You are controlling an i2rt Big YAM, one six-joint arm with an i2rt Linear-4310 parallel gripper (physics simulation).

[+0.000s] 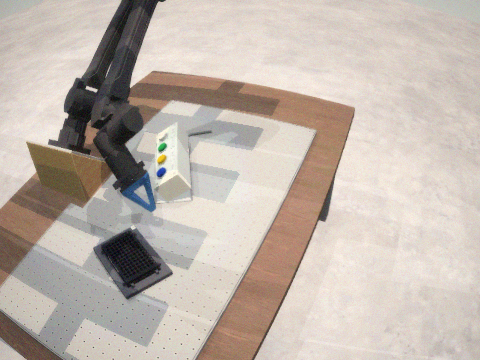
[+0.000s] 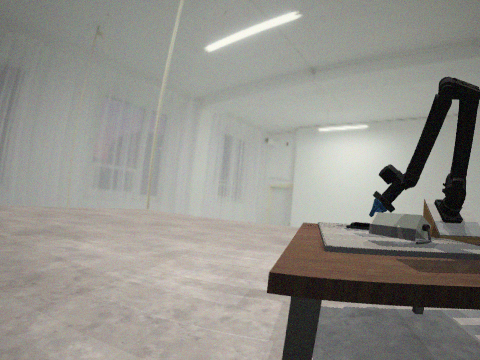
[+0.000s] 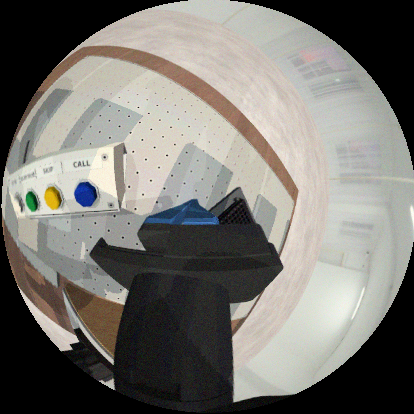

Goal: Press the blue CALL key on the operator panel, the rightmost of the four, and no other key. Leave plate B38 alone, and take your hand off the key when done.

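Places are measured from the arm's base along level axes (x ahead, y left, z up), in metres.
Where they show: gripper, fingertip midpoint: (image 1: 153, 210) (image 2: 369, 216) (image 3: 194, 203); arm's base, origin of the base link: (image 1: 68, 150) (image 2: 447, 212).
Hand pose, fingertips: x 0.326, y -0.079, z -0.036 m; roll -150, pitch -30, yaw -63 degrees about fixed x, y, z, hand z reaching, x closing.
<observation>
Things, the pixels of their top centre, and the offset from my fingertips. "spot": a spot on its surface instead. Level surfaces: height alone.
- cream operator panel, middle of its top: (image 1: 170, 146) (image 2: 399, 213) 0.193 m left, 0.056 m back, 0.020 m up
- blue CALL key, middle of its top: (image 3: 80, 192) (image 1: 161, 169) 0.116 m left, 0.041 m back, 0.011 m up
- yellow key, middle of its top: (image 3: 47, 196) (image 1: 161, 156) 0.161 m left, 0.064 m back, 0.011 m up
- green key, middle of its top: (image 1: 162, 144) 0.205 m left, 0.087 m back, 0.011 m up
- whitish key, middle of its top: (image 1: 162, 133) 0.250 m left, 0.111 m back, 0.011 m up
- black plate, middle of its top: (image 3: 231, 234) (image 1: 128, 255) 0.109 m right, 0.017 m back, 0.038 m down
- pale perforated board, its level: 0.064 m down
- wooden table, its level: 0.077 m down
- dark cable, surface spot: (image 1: 201, 133) spot: 0.372 m left, 0.058 m back, 0.060 m down
The cream operator panel (image 1: 179, 159) (image 2: 395, 226) (image 3: 107, 172) stands on the perforated board, its keys in a row. The blue CALL key (image 1: 161, 172) (image 3: 85, 194) is at the row's end nearest my gripper. Beside it are the yellow key (image 1: 161, 159) (image 3: 53, 198), the green key (image 1: 162, 147) (image 3: 32, 201) and a whitish key (image 1: 163, 136). My gripper (image 1: 151, 208) (image 2: 371, 214) (image 3: 194, 203) is shut and empty, its blue fingertips beside the panel's CALL end, apart from the key. The black plate (image 1: 131, 256) (image 2: 358, 226) (image 3: 237, 214) lies on its dark holder; its label is unreadable.
A tan upright board (image 1: 67, 172) (image 3: 95, 312) stands near the arm's base. The pale perforated board (image 1: 225, 260) (image 2: 350, 246) (image 3: 165, 120) lies on the wooden table (image 1: 280, 250) (image 2: 350, 275). A dark cable (image 1: 201, 133) runs from the panel's far side.
</observation>
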